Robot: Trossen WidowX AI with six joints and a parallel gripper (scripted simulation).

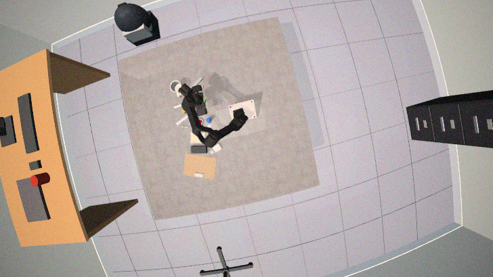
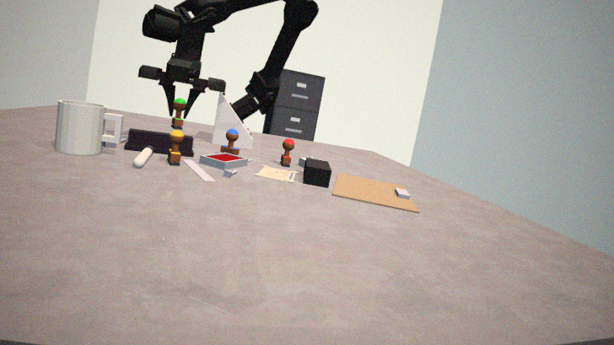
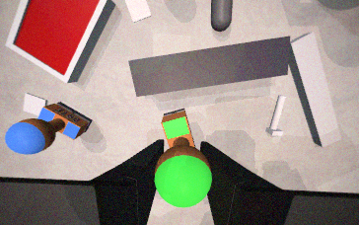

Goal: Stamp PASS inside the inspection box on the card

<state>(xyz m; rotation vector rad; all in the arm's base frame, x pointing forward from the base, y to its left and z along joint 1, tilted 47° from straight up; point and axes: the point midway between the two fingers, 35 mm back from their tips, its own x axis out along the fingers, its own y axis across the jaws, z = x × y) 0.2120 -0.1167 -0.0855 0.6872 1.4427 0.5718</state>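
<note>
My gripper tip is 9 cm short of the red ink pad, 11 cm to the right of it and 7 cm above it. Also, from my gripper tip: black bar 5 cm ahead, 2 cm to the right, 6 cm below; green-knobbed stamp right at my gripper tip; blue-knobbed stamp 13 cm to the left, 5 cm below.
</note>
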